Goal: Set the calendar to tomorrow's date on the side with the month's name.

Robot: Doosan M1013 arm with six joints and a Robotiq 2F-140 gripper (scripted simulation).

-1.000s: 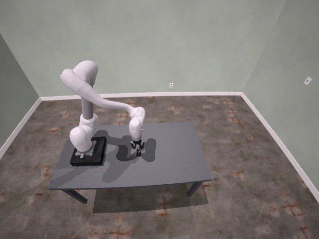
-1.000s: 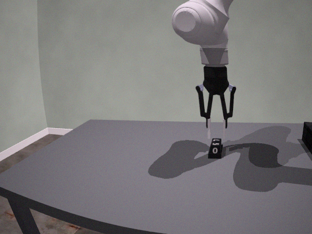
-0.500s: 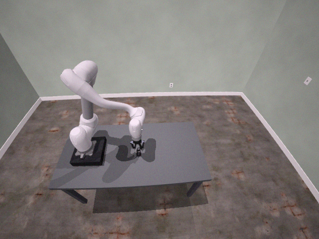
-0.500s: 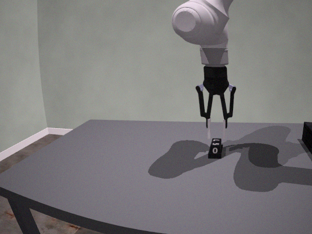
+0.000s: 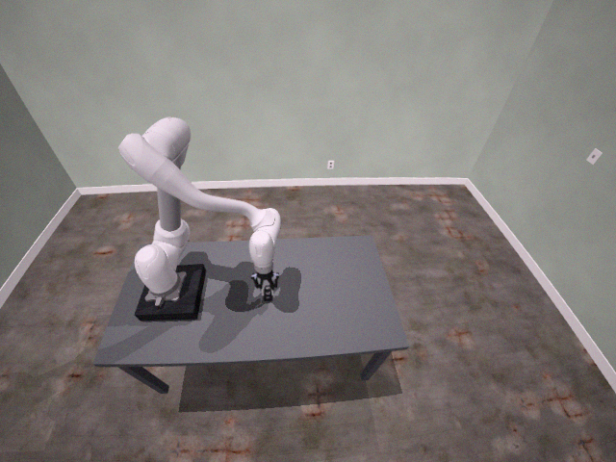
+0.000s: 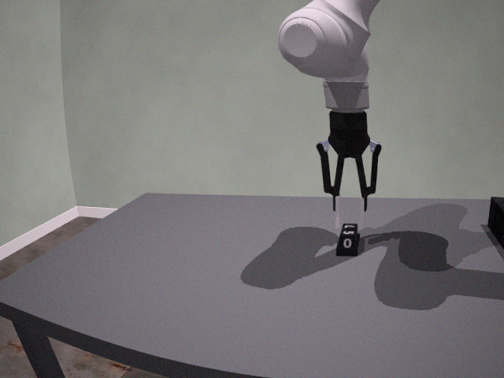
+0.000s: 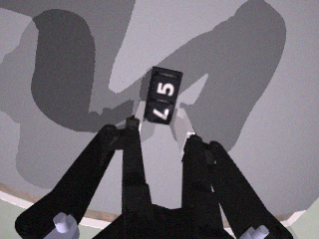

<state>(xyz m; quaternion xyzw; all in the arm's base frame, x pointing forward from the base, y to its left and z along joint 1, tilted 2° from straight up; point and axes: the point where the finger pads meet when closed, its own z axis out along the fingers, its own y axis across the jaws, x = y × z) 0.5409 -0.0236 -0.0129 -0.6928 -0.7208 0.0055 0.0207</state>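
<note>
Now: the black number cube 50 mm below my hand. From my hand the other things lie so: tray: 20 mm to the left, 60 mm below.
</note>
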